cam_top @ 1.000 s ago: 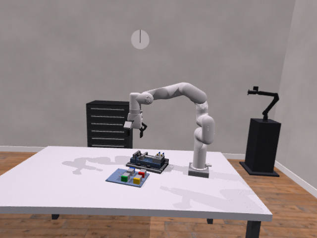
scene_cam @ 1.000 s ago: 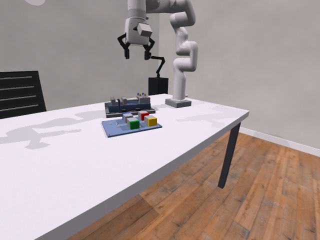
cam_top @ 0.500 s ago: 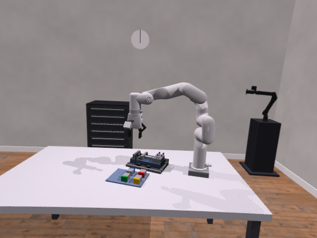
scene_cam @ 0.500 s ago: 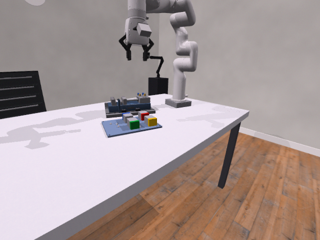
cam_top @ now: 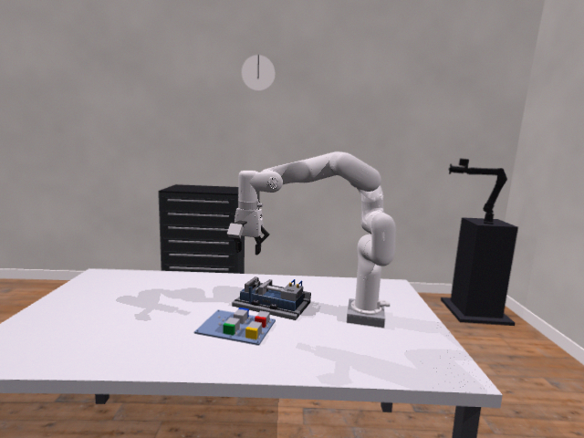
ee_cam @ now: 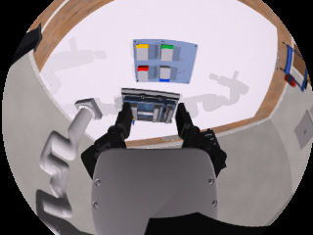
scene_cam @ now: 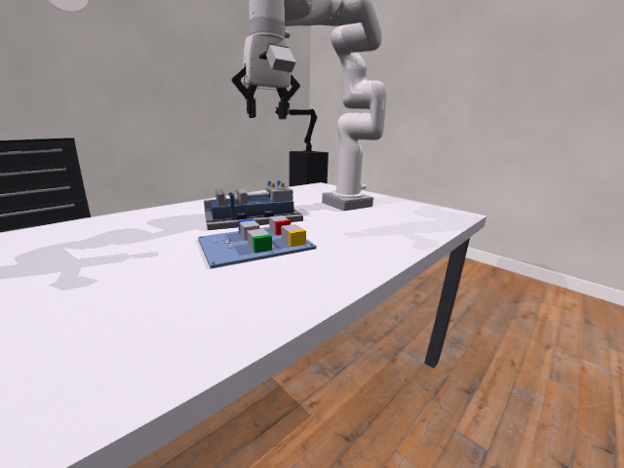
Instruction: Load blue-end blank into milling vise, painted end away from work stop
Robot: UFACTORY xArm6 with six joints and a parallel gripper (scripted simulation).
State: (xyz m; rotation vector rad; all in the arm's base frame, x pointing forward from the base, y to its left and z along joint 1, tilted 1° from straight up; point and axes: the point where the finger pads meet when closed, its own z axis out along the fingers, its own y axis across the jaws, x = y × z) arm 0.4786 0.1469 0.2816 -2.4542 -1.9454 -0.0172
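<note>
Right now the blue-ended blank is 30 mm ahead of my hand, 50 mm to the right of it and 290 mm below it. From my hand the other things lie so: green-ended blank: 50 mm ahead, 30 mm to the left, 290 mm below; red-ended blank: 60 mm behind, 30 mm to the right, 290 mm below; yellow-ended blank: 30 mm behind, 50 mm to the left, 290 mm below.
</note>
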